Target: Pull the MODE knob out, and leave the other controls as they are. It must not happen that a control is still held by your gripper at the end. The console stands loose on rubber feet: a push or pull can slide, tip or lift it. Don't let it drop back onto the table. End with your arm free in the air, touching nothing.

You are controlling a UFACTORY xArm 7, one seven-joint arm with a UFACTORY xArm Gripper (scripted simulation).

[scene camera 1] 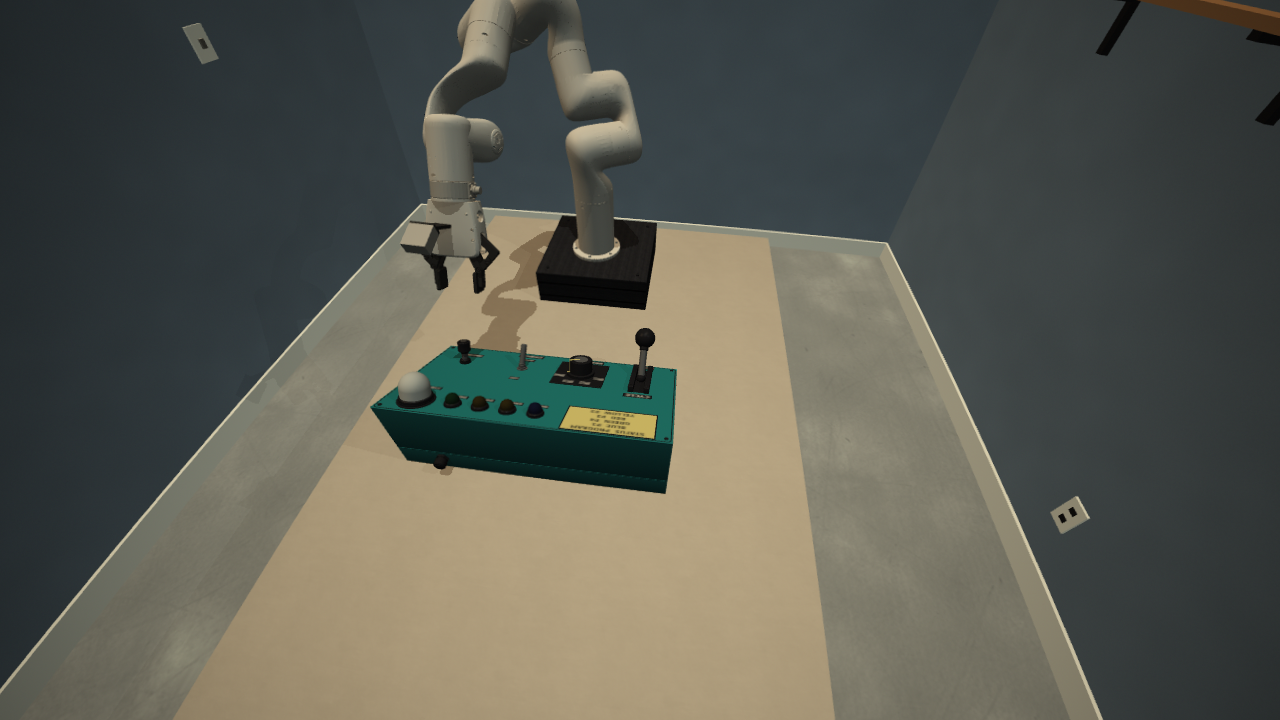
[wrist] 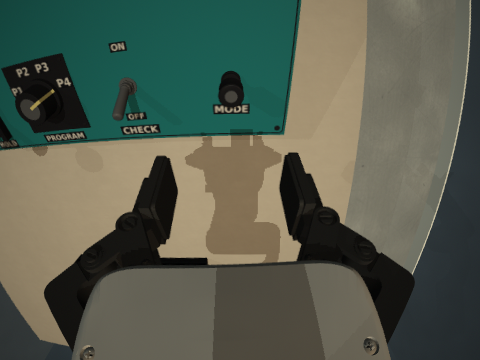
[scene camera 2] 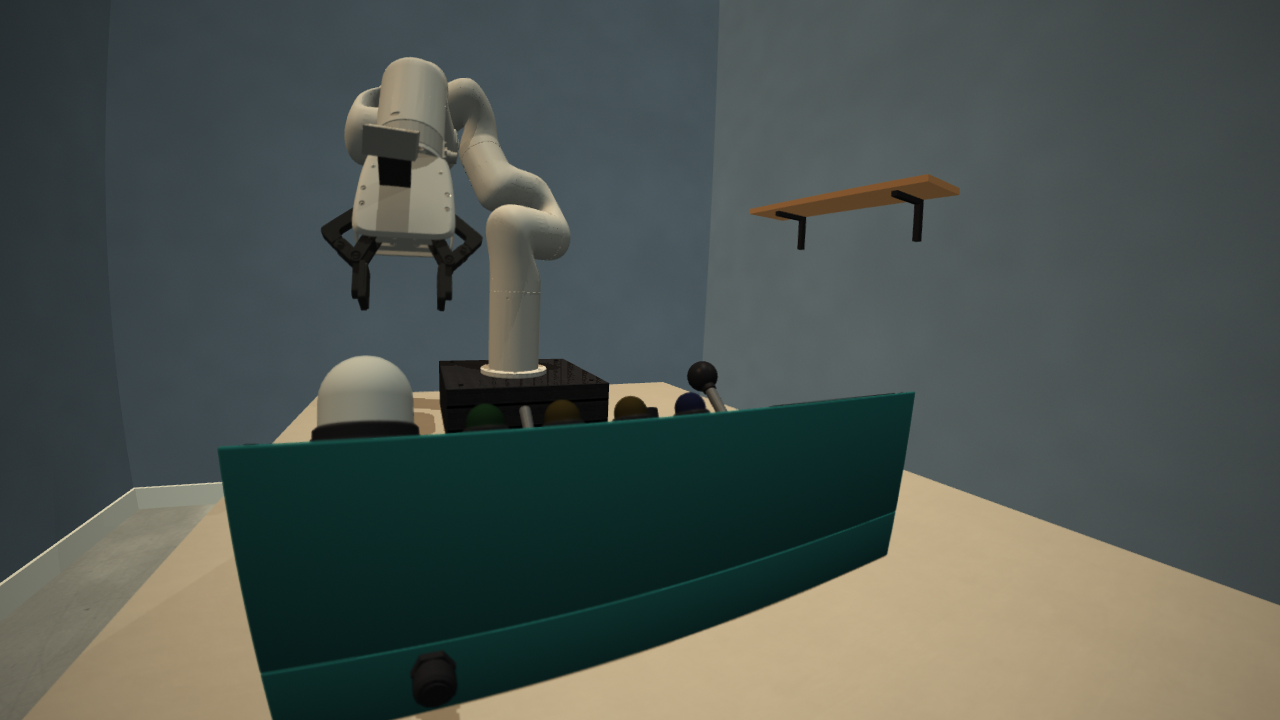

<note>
I see my gripper and a teal console.
My gripper is seen too in scene camera 1 and in the wrist view.
</note>
